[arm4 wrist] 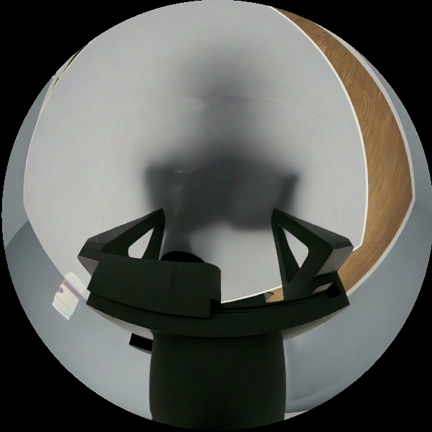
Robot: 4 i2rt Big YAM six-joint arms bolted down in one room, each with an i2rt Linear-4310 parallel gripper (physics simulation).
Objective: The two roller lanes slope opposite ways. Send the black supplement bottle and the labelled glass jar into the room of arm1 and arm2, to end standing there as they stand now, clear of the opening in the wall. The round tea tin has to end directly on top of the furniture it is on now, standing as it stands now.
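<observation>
My arm4 gripper (218,212) is open, with a wide gap and nothing between its fingertips. It hangs over a large pale grey surface with a thin white edge (90,135), and a blurred dark shadow lies on that surface beyond the fingers. The rounded top of a black thing (182,256) shows just behind the left part of the gripper body; most of it is hidden, and I cannot tell what it is. The black supplement bottle, the glass jar, the tea tin and the roller lanes cannot be made out in this view. The grippers of arm1, arm2 and arm3 do not show.
A brown wood-grain surface (390,150) curves along the right side beyond the white edge. Blue-grey wall (370,320) surrounds it at the lower right. A small whitish thing with purple and orange marks (68,296) shows at the lower left, outside the grey surface.
</observation>
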